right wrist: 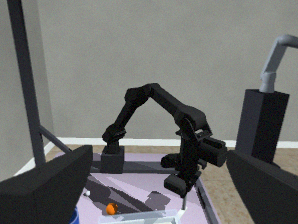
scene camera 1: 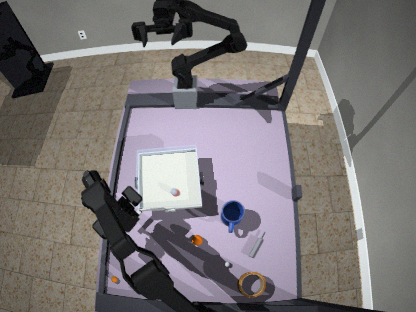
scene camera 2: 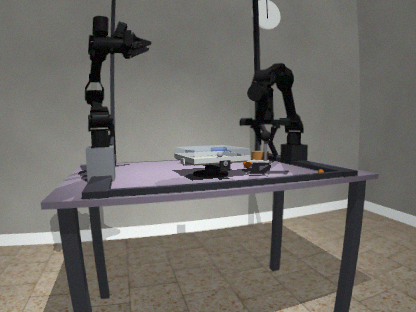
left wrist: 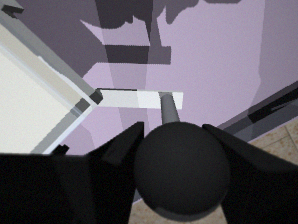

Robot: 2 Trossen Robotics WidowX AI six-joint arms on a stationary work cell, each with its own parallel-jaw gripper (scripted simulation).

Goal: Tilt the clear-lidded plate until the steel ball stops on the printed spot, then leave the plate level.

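Note:
A clear-lidded plate [scene camera 2: 212, 154] is visible. My right gripper [scene camera 1: 157, 45], [scene camera 2: 150, 46], [right wrist: 160, 154] is visible as well, as is my left gripper [scene camera 1: 124, 219], [left wrist: 172, 129], [right wrist: 184, 194].

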